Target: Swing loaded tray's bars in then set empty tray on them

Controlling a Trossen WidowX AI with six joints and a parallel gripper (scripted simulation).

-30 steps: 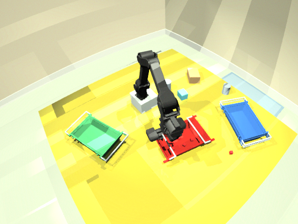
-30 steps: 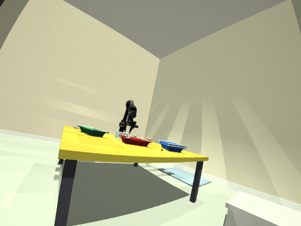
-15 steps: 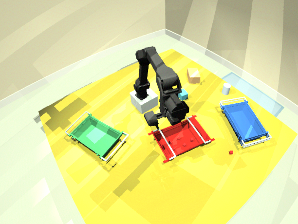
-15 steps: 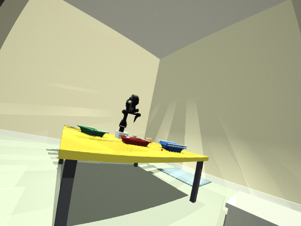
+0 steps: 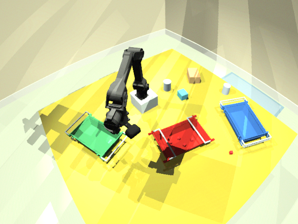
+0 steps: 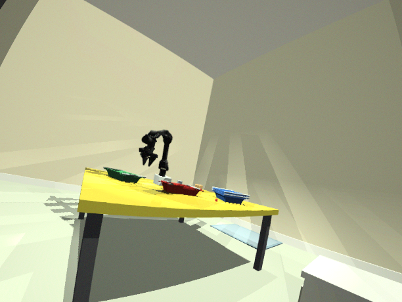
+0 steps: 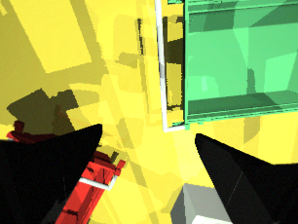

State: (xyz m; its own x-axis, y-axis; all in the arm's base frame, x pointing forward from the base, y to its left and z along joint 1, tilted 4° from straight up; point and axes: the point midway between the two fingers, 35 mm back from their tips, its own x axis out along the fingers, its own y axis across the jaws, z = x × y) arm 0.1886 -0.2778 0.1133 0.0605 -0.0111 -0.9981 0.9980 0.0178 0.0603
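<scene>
Now: the green tray 180 mm behind my gripper tip, 100 mm below it and 90 mm to the right of it. Round my gripper tip: brown box (740 mm to the left, 130 mm behind, 120 mm below); red block (430 mm ahead, 370 mm to the left, 140 mm below); cyan cube (520 mm to the left, 130 mm below, 60 mm behind).
</scene>
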